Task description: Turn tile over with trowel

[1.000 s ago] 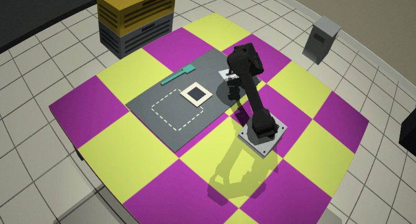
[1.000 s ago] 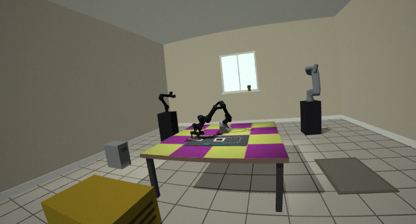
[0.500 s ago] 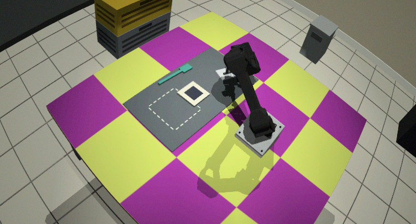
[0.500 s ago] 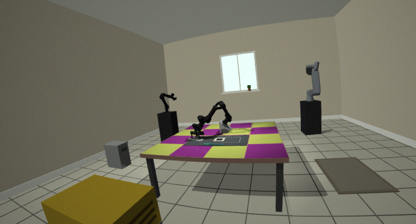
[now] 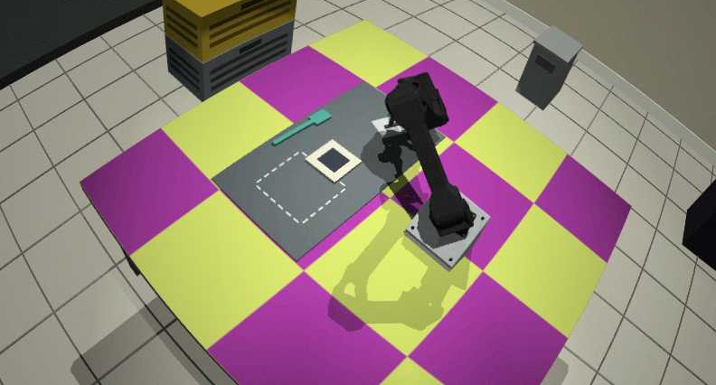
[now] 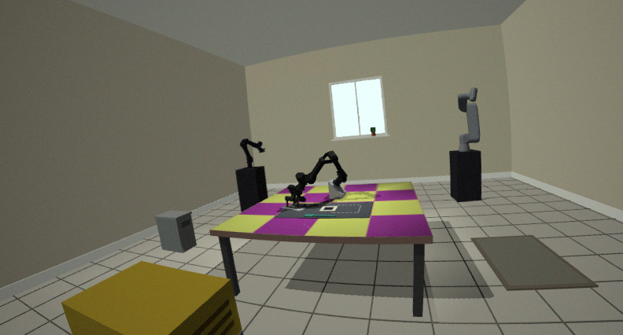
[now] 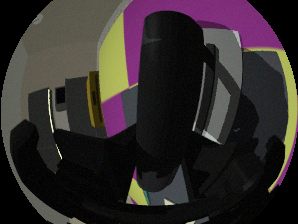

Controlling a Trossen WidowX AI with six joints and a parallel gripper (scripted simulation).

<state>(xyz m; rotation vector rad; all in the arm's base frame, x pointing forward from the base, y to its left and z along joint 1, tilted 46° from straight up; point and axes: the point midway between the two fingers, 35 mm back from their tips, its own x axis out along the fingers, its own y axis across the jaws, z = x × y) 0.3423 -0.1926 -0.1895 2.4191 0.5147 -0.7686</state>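
Right now my gripper tip is 27 cm to the right of the tile, 5 cm above it and 2 cm short of it. The rest, counted from my gripper tip: teal trowel (22 cm to the left, 17 cm ahead, 5 cm below); then grey mat (25 cm to the left, 7 cm below, 3 cm ahead).
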